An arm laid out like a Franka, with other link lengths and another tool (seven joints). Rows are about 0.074 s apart.
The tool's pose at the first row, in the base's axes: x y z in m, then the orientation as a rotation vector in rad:
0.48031, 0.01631, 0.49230, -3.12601, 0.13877, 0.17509
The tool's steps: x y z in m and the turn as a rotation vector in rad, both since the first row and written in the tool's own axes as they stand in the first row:
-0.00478, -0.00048, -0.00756, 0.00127, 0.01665, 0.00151
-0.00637, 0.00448, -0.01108, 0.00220, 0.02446, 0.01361
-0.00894, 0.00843, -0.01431, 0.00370, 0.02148, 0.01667
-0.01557, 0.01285, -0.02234, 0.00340, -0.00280, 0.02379
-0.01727, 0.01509, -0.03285, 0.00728, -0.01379, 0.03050
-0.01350, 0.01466, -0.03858, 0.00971, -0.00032, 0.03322
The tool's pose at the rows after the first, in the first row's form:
0.47646, 0.01711, 0.50035, -3.12680, 0.14132, 0.14896
0.47484, 0.01227, 0.50401, -3.12654, 0.16035, 0.13676
0.47230, 0.00852, 0.50750, -3.12463, 0.16517, 0.14126
0.46624, 0.00460, 0.51621, -3.12170, 0.17610, 0.17924
0.46553, 0.00239, 0.52683, -3.11609, 0.18661, 0.19591
0.46993, 0.00241, 0.53211, -3.11541, 0.19104, 0.17465

